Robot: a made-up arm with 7 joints.
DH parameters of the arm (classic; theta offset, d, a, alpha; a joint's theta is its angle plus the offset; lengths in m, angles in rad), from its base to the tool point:
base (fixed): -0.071 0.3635 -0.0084 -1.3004
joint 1: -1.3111 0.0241 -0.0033 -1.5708
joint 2: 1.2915 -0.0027 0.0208 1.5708
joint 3: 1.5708 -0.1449 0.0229 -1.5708
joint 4: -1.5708 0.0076 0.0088 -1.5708
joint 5: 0 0.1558 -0.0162 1.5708
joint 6: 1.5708 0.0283 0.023 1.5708
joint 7: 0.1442 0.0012 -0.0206 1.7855
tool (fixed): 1.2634 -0.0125 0 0
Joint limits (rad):
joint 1: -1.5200..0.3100
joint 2: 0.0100..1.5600
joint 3: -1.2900..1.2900
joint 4: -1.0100..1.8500
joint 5: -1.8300..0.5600
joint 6: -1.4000..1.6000
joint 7: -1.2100..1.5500
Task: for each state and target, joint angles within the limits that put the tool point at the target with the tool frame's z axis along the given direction. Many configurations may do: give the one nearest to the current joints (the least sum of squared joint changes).
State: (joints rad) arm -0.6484 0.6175 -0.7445 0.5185 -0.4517 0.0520 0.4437
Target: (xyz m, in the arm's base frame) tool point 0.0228 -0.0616 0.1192 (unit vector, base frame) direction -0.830 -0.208 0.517
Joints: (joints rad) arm -0.0357 0.5056 -1.2900 -0.0452 -0.5994 0.2209 -0.3128
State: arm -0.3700 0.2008 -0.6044 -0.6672 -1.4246 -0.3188 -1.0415
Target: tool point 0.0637 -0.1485 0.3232 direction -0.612 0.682 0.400
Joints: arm -0.4597 0.0100 -0.9786 -0.7613 -1.7578 -0.4065 -0.5218
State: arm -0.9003 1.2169 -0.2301 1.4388 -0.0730 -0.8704 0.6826
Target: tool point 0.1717 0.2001 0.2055 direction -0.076 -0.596 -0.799
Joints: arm -0.9462 0.6648 -0.2159 1.7898 0.0392 -0.7404 -0.1184
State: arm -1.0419 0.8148 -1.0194 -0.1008 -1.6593 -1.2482 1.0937
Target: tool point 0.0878 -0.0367 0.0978 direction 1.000 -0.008 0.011
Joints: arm -0.4765 0.3888 -1.2056 0.7110 -1.8006 -1.3860 1.1775
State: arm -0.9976 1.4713 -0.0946 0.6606 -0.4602 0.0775 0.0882
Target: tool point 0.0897 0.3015 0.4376 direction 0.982 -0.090 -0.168
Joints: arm -0.9801 1.5600 0.3337 1.1667 -0.5100 0.0202 0.1565
